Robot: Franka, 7 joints.
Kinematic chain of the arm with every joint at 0, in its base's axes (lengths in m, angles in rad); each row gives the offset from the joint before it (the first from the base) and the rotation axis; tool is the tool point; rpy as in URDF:
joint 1: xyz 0 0 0.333 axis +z
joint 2: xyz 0 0 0 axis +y
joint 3: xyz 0 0 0.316 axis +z
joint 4: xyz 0.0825 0 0 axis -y
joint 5: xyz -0.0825 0 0.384 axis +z
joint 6: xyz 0 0 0 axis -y
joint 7: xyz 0.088 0 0 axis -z
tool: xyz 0 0 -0.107 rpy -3.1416 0 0
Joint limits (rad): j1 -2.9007..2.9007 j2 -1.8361..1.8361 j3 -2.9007..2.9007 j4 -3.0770..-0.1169 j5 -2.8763..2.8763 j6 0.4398..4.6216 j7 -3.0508..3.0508
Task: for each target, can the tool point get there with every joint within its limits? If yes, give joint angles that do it. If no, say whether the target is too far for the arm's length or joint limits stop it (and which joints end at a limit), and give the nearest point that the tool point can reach.
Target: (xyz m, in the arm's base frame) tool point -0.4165 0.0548 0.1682
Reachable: yes | joints 1.4137 -1.0754 1.9274 -2.5454 -1.9439 2.4078 -0.7594
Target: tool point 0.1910 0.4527 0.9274
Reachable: yes | joints 0.6748 -0.1264 0.3577 -1.2683 -1.8770 2.7856 2.4563
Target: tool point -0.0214 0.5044 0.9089
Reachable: yes | joints 0.9974 1.0680 2.2471 -0.7762 0.5263 1.5153 0.2094
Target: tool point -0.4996 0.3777 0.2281
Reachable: yes | joints -1.2534 -1.0664 -2.1276 -1.3411 2.3107 3.8428 2.5504
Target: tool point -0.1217 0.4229 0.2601
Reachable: yes | joints 0.2092 0.9171 1.4565 -2.5236 0.6906 2.3234 -0.5727
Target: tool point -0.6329 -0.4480 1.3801
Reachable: no: too far | nearest point -0.4167 -0.2950 1.0224 | short by 0.445 m
